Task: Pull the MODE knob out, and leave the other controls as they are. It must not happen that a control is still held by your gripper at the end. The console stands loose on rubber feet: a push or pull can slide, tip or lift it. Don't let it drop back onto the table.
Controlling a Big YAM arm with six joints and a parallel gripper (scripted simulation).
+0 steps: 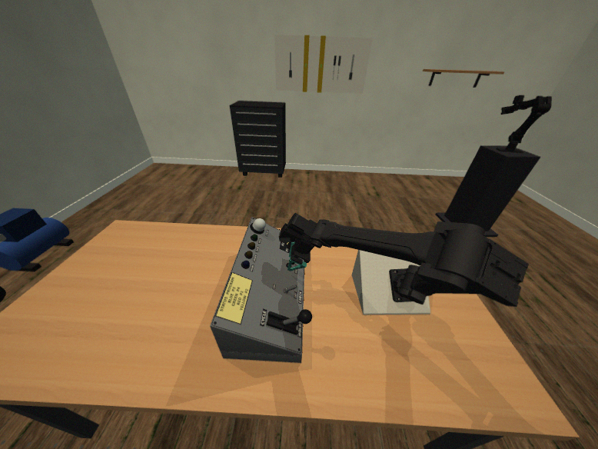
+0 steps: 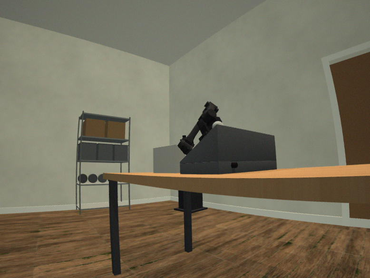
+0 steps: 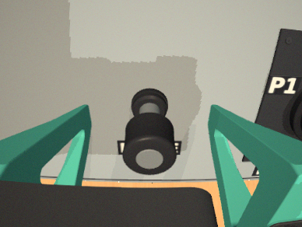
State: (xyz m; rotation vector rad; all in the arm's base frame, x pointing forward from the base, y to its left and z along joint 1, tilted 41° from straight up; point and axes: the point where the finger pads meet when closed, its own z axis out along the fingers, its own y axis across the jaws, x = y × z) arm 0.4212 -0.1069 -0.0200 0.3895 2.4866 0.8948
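Now: the black mode knob right at my hand. Round my hand: program selector: 120 mm to the right; then check toggle: 10 mm ahead, 120 mm to the left, 10 mm below; then grey console: 40 mm ahead, 60 mm to the left, 20 mm below.
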